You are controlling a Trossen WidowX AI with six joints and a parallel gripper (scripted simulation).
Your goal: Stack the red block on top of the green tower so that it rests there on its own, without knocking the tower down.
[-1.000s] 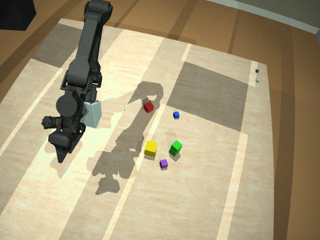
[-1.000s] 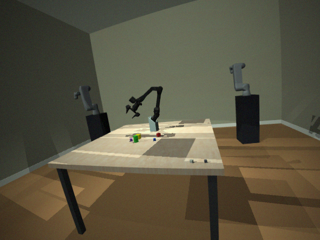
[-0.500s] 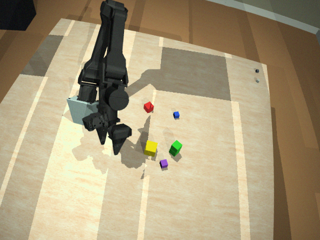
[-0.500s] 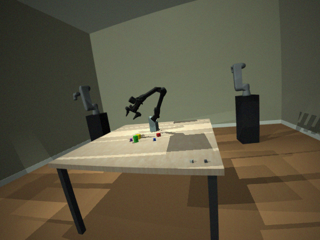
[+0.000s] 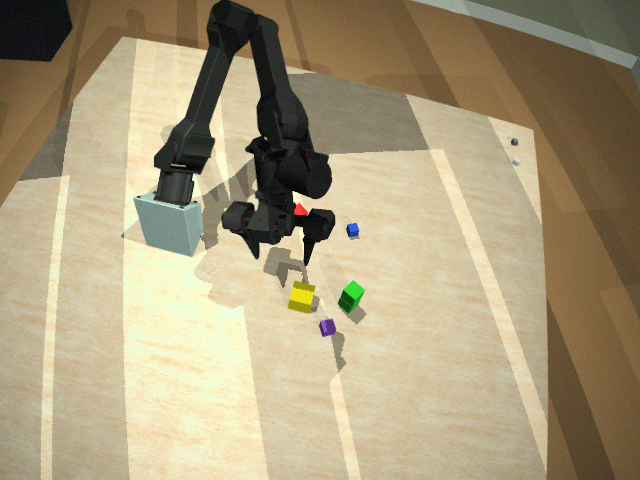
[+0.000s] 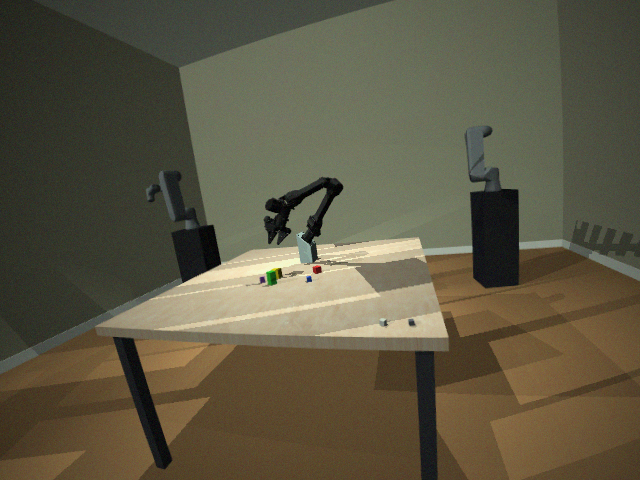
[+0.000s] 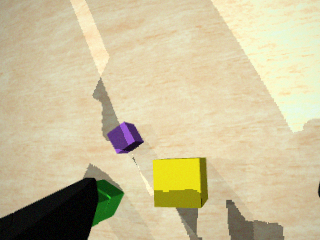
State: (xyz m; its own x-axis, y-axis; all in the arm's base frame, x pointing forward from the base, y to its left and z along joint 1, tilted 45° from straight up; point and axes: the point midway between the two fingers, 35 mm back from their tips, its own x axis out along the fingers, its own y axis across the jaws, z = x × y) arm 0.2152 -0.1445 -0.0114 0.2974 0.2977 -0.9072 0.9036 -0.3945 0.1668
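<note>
My gripper tip is now 21 cm to the right of the red block, 15 cm above it and 2 cm short of it. Round my gripper tip: yellow block (14 cm below, 5 cm ahead, 1 cm to the left); blue block (19 cm to the left, 15 cm below, 15 cm ahead); purple block (15 cm below, 11 cm ahead, 5 cm to the right).
</note>
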